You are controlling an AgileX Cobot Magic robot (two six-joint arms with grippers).
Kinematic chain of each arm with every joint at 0, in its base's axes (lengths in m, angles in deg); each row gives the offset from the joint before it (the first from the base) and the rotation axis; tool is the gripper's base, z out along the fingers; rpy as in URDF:
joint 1: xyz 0 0 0.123 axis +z
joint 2: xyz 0 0 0 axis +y
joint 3: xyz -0.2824 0 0.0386 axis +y
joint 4: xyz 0.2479 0 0.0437 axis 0.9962 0 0.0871
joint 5: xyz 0 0 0 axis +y
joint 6: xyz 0.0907 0 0.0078 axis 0.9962 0 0.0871
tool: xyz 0 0 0 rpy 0 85 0
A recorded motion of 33 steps. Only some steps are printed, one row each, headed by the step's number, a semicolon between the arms.
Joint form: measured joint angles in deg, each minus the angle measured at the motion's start. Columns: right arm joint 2, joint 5, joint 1, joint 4, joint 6, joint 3; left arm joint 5, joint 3, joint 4, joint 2, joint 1, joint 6.
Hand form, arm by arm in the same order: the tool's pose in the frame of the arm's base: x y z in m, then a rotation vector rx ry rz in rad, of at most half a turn. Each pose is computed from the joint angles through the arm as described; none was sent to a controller.
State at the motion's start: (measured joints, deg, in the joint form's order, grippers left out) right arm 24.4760 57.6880 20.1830 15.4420 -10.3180 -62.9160; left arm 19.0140 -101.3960 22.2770 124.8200 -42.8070 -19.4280
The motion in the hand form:
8: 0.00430 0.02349 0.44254 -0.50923 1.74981 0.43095; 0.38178 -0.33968 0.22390 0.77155 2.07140 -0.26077
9: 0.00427 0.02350 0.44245 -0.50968 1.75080 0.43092; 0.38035 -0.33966 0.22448 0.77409 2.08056 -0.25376
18: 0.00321 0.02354 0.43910 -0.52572 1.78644 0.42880; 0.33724 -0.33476 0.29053 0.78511 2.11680 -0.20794
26: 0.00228 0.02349 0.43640 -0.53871 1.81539 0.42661; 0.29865 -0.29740 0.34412 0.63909 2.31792 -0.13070
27: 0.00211 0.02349 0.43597 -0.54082 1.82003 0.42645; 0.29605 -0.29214 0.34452 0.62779 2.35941 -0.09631
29: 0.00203 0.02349 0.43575 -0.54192 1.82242 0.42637; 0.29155 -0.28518 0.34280 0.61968 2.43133 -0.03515
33: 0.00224 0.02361 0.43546 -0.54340 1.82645 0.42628; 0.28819 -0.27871 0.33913 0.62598 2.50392 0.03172
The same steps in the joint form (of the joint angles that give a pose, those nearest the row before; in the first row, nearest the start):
8: 0.00 0.28 0.00 0.00 0.00 0.00; 0.91 -0.60 0.00 -0.07 -0.18 0.00
9: 0.00 0.34 0.00 0.00 0.00 0.00; 1.74 -0.60 0.00 -0.24 -0.34 0.00
18: 0.00 2.55 0.00 -0.05 0.00 0.00; 14.70 -0.60 -0.05 -9.58 -4.29 -0.07
26: 0.00 4.35 0.00 -0.12 0.00 0.00; 34.42 -0.85 -1.50 -18.85 -5.60 -4.88
27: 0.00 4.64 0.00 -0.12 0.00 0.00; 37.52 -0.85 -1.50 -19.28 -5.53 -5.13
29: 0.00 4.79 0.00 -0.12 0.00 0.00; 42.64 -0.85 -1.67 -19.62 -5.53 -5.22
33: 0.06 4.97 0.00 -0.12 0.00 0.00; 47.61 -0.85 -2.07 -19.62 -5.37 -4.54

